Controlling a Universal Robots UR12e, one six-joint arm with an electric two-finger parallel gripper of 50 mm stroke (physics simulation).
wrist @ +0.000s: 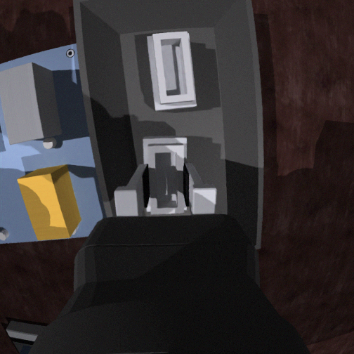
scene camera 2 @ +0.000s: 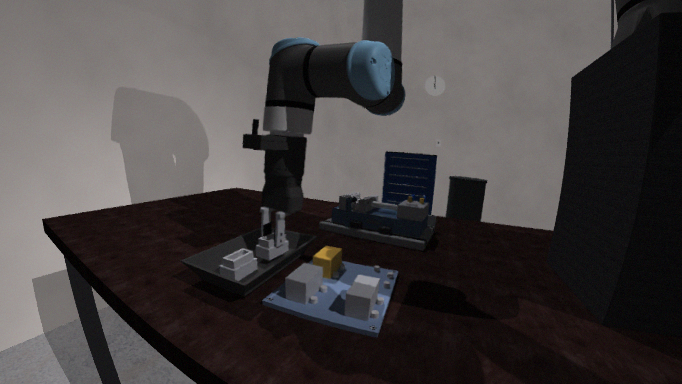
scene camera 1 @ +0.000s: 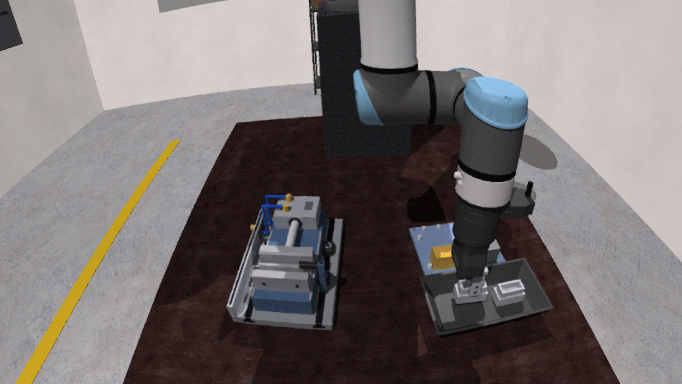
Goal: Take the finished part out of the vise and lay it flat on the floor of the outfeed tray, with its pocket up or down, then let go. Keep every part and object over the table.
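Places are measured from the arm's base along level axes (x down, y ahead, z right), in millimetres.
Pixels of known places: gripper, fingertip midpoint: (scene camera 2: 272,242) (scene camera 1: 471,288); arm's base at its link origin: (scene camera 2: 670,55) (scene camera 1: 357,5).
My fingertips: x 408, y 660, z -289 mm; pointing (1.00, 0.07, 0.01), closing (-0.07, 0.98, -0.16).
Note:
Ahead of a thing's pixels: the offset from my fingertips to its top centre.
My gripper (scene camera 1: 476,286) (scene camera 2: 273,237) (wrist: 165,176) points straight down and is shut on the finished part {dz +0, dx -13, dy +0 mm} (scene camera 1: 470,297) (scene camera 2: 273,250) (wrist: 172,142), a light grey stepped block with its pocket up. The part is level and low inside the dark grey outfeed tray (scene camera 1: 492,320) (scene camera 2: 210,275) (wrist: 239,75), in the half nearer the vise. Whether its underside touches the tray floor cannot be told. The vise {dz +356, dx -52, dy -56 mm} (scene camera 1: 283,301) (scene camera 2: 377,218) stands at the left in the first scene view, with no part seen between its jaws.
A second pocketed part {dz -83, dx +0, dy -6 mm} (scene camera 1: 509,296) (scene camera 2: 238,267) (wrist: 158,70) lies pocket up in the tray, a small gap from the held one. Beside the tray is a blue plate {dz +9, dx +38, dy -152 mm} (scene camera 1: 424,246) (scene camera 2: 327,311) (wrist: 20,161) with a yellow block {dz +42, dx +3, dy -102 mm} (scene camera 1: 441,256) (scene camera 2: 327,262) (wrist: 50,205) and grey blocks {dz -44, dx +3, dy -124 mm} (scene camera 2: 303,283) (wrist: 20,102).

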